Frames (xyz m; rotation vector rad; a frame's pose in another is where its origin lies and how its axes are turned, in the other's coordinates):
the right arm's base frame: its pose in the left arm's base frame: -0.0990 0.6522 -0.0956 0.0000 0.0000 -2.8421
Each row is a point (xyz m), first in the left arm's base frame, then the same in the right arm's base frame.
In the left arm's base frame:
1: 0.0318 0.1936 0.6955
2: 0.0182 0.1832 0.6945
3: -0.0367 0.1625 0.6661
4: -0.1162 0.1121 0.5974
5: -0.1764 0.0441 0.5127
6: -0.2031 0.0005 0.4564
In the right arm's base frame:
1: 0.0103 0.4768 0.7911
2: 0.0264 0.4827 0.7901
3: 0.0850 0.4863 0.7617
4: 0.1758 0.5110 0.6930
5: 0.2534 0.5582 0.6083
6: 0.2917 0.5920 0.5520

